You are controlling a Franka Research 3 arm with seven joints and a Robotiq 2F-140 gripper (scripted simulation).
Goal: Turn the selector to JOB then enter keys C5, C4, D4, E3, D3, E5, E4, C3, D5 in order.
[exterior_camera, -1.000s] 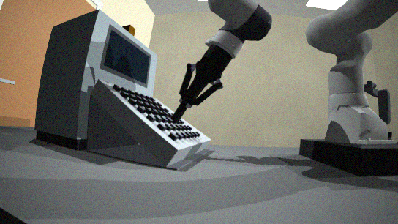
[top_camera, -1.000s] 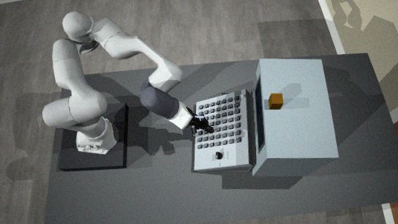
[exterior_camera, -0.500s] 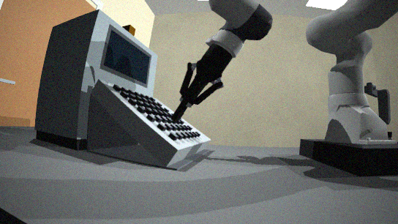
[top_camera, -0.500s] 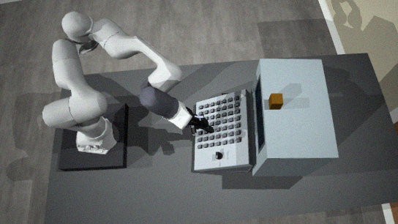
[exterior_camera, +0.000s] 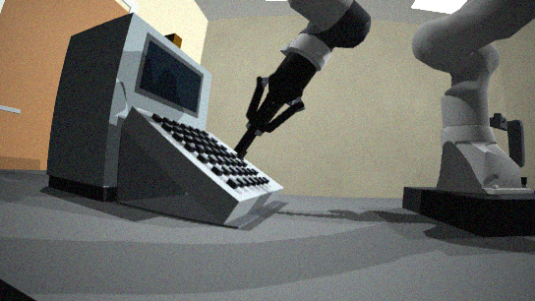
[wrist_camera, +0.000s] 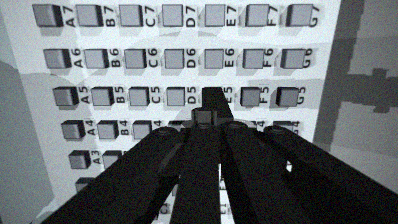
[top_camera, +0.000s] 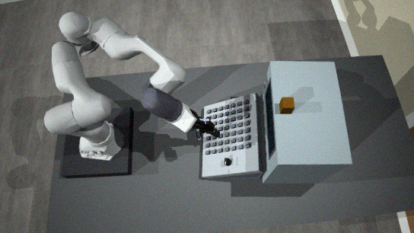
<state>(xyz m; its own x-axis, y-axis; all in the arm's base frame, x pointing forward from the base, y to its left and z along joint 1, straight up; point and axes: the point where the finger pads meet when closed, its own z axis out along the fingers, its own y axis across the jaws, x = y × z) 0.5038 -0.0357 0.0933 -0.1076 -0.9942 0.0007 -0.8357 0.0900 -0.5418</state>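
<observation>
Now: hand 50 mm above the E5 key and 30 mm short of it. The rest, counted from my hand: C6 key: 80 mm ahead, 40 mm to the right, 10 mm below; E6 key: 50 mm below, 40 mm to the right, 20 mm ahead; D6 key: 50 mm ahead, 40 mm to the right, 30 mm below.
</observation>
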